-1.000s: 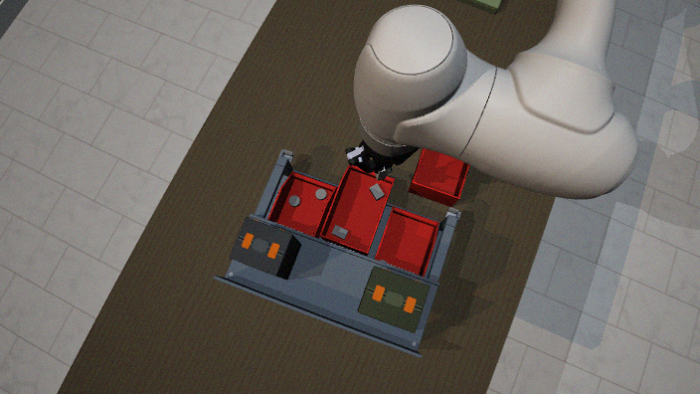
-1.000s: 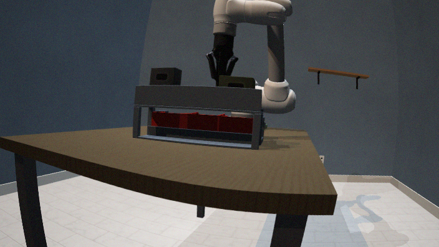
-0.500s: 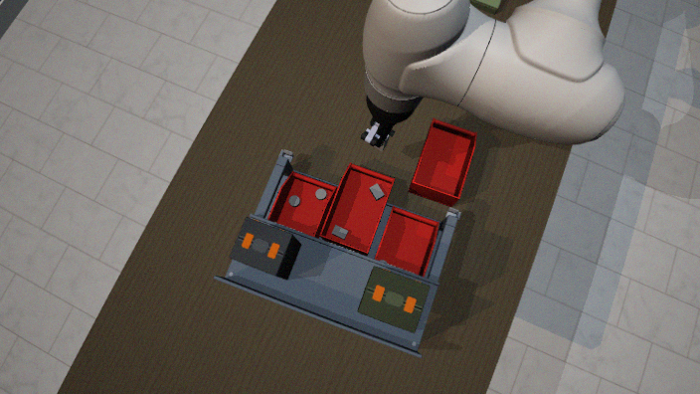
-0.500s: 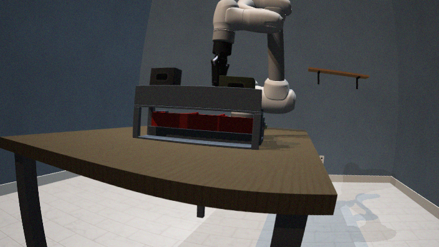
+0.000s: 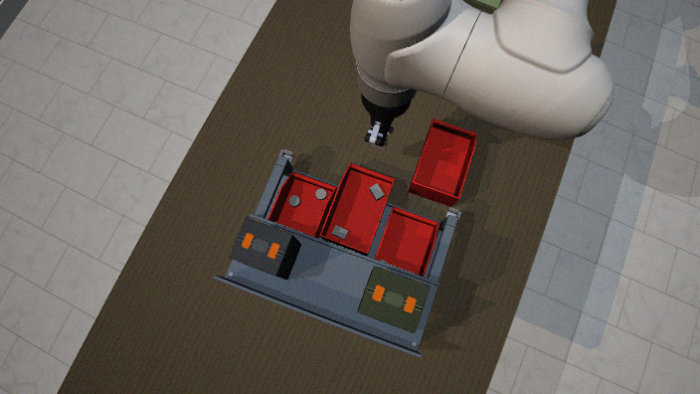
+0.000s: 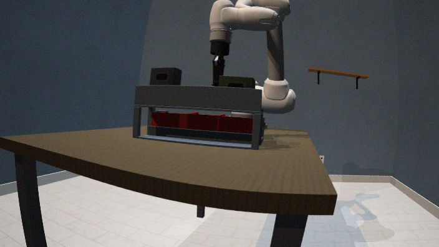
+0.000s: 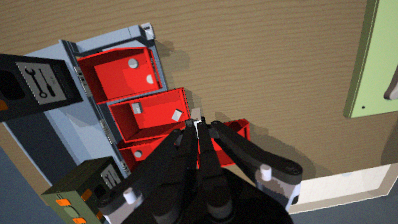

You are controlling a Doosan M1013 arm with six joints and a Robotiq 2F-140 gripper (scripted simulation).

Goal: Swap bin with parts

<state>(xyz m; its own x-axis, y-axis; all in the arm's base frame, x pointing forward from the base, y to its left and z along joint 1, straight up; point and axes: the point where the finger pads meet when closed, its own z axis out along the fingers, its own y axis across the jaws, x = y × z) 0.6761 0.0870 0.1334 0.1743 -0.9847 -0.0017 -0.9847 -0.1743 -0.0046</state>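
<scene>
The shelf board lies 210 mm ahead of my hand, 40 mm to the left of it and 150 mm below it. Round my hand: black case: 280 mm ahead, 70 mm to the right, 10 mm above; then green case: 250 mm ahead, 160 mm to the left, 10 mm below.
</scene>
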